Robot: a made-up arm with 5 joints.
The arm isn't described. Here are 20 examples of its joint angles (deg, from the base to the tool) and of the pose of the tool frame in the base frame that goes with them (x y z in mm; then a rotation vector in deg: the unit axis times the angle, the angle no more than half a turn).
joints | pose
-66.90 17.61 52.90 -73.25 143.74 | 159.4 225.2 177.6 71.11 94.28 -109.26
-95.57 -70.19 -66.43 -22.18 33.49 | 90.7 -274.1 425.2 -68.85 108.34 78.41
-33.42 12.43 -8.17 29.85 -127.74 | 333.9 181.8 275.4 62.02 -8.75 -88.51
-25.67 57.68 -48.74 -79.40 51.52 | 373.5 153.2 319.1 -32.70 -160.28 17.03
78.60 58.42 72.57 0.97 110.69 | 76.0 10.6 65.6 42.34 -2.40 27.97
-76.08 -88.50 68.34 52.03 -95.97 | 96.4 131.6 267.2 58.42 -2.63 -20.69
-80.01 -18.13 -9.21 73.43 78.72 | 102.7 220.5 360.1 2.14 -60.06 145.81
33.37 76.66 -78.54 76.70 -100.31 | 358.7 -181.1 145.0 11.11 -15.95 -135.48
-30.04 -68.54 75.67 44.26 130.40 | 192.6 78.4 208.8 -40.20 -35.21 149.67
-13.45 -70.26 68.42 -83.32 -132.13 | 163.0 29.2 384.0 170.79 -48.38 -6.54
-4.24 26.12 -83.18 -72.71 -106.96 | 209.3 17.3 518.8 -125.91 81.78 -43.23
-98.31 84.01 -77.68 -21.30 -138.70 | 6.4 394.0 211.1 92.62 53.26 -30.18
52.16 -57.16 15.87 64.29 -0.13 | 164.0 -108.3 386.6 -28.91 -63.08 -48.47
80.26 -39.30 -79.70 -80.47 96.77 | 46.2 185.8 440.8 70.59 3.55 11.94
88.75 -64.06 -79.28 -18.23 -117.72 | 71.9 279.9 417.0 36.58 -128.60 93.25
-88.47 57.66 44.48 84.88 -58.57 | 65.0 35.9 108.3 -94.37 25.44 20.26
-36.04 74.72 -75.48 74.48 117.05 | 343.1 206.7 146.5 -13.91 -17.11 148.98
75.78 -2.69 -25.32 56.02 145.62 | 144.5 -261.4 381.3 -61.68 21.61 60.09
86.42 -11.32 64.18 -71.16 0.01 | 91.8 -220.0 244.0 -77.73 -86.87 -59.14
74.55 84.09 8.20 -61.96 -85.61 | 138.5 -218.1 -4.9 9.99 -82.28 -142.93
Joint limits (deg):
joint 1: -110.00..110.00
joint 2: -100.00..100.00
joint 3: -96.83..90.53
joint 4: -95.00..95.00
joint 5: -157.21..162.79
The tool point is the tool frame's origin. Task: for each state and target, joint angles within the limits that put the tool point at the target. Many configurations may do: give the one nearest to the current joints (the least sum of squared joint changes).
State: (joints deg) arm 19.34 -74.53 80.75 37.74 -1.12
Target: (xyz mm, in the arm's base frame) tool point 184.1 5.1 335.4
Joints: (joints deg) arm 0.96 -100.00 60.07 39.75 -1.12
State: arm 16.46 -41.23 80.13 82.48 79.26
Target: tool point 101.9 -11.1 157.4
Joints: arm 32.07 -38.35 85.44 89.10 79.26
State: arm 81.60 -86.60 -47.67 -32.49 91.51
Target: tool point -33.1 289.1 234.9
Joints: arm 68.89 -97.39 -58.65 -66.01 91.51
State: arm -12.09 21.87 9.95 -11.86 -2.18
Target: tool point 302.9 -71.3 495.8
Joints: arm 18.74 -4.23 -26.79 -19.41 -2.18
